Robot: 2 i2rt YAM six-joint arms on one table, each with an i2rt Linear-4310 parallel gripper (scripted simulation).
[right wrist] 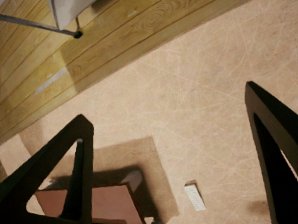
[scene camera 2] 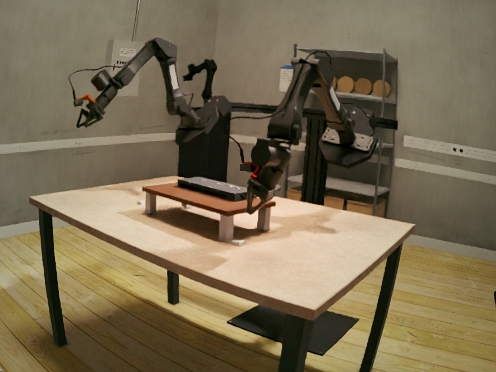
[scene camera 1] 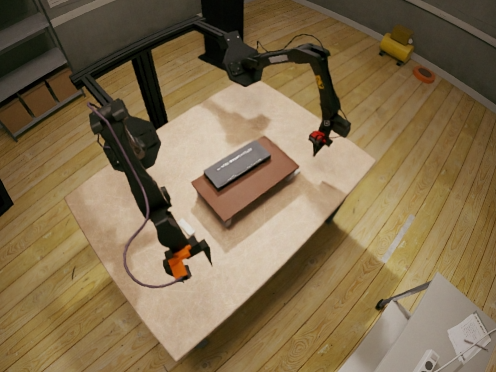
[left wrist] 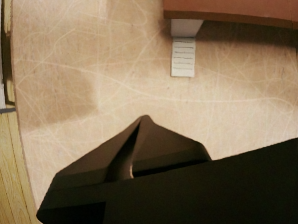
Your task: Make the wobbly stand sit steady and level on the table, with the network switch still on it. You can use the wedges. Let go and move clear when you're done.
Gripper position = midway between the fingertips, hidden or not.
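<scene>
Through scene camera 1 I see a network switch (scene camera 1: 224,172) and a brown stand (scene camera 1: 235,197). Scene camera 2 gives me the stand (scene camera 2: 228,208) and the switch (scene camera 2: 223,190) again, and with them my left gripper (scene camera 2: 249,213). In the left wrist view I find a white wedge (left wrist: 183,53) and my left gripper (left wrist: 146,122), but the network switch is out of frame in the left wrist view. My right gripper (right wrist: 155,106) is visible in the right wrist view.
</scene>
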